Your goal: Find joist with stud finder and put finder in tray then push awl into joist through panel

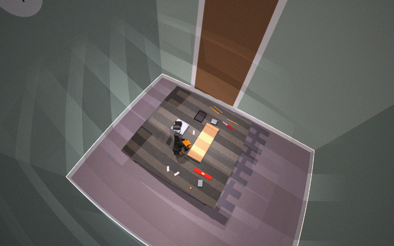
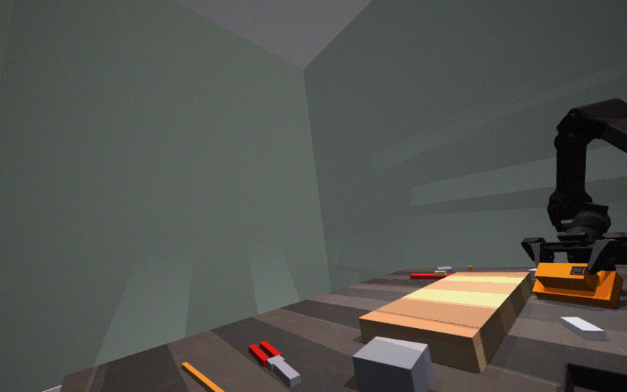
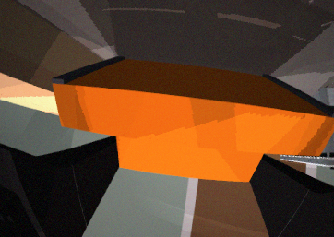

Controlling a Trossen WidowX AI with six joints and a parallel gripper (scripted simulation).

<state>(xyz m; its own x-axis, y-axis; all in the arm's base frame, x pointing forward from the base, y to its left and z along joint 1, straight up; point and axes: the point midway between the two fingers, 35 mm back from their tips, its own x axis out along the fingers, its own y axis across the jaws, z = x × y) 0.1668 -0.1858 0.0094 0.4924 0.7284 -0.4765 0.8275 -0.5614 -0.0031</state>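
Right now the orange stud finder is 10 mm behind my gripper tip, 10 mm to the left of it and 10 mm below it. The rest, counted from my gripper tip: red level 290 mm ahead, 300 mm to the right, 50 mm below; then square indicator 20 mm behind, 20 mm to the left, 10 mm above; then yellow-handled awl 60 mm behind, 100 mm to the right, 50 mm below.
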